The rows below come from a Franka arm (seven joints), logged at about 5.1 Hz.
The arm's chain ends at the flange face. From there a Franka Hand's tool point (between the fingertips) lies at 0.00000 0.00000 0.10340 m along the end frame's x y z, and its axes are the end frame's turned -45 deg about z.
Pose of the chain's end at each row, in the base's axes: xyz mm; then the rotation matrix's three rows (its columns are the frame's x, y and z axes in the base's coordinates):
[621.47 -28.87 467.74], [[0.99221 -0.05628 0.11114], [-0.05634 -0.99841 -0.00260], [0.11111 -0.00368 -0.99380]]
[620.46 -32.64 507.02], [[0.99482 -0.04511 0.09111], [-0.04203 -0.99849 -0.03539], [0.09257 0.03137 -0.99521]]
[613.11 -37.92 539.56], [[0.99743 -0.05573 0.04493], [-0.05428 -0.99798 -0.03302], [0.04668 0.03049 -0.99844]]
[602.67 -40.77 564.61], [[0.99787 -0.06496 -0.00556], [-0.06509 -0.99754 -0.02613], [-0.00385 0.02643 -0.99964]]
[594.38 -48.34 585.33], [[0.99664 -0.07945 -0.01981], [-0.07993 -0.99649 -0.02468], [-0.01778 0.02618 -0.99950]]
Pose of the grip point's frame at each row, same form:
[632.96 -29.14 364.98], [[0.74139 0.66180 0.11114], [0.66614 -0.74582 -0.00260], [0.08117 0.07596 -0.99380]]
[629.88 -36.30 404.12], [[0.73534 0.67155 0.09111], [0.67632 -0.73576 -0.03539], [0.04327 0.08764 -0.99521]]
[617.76 -41.33 436.32], [[0.74470 0.66588 0.04493], [0.66730 -0.74406 -0.03302], [0.01145 0.05457 -0.99844]]
[602.10 -43.47 461.25], [[0.75153 0.65967 -0.00556], [0.65934 -0.75139 -0.02613], [-0.02141 0.01597 -0.99964]]
[592.33 -50.89 481.98], [[0.76091 0.64855 -0.01981], [0.64811 -0.76114 -0.02468], [-0.03108 0.00594 -0.99950]]

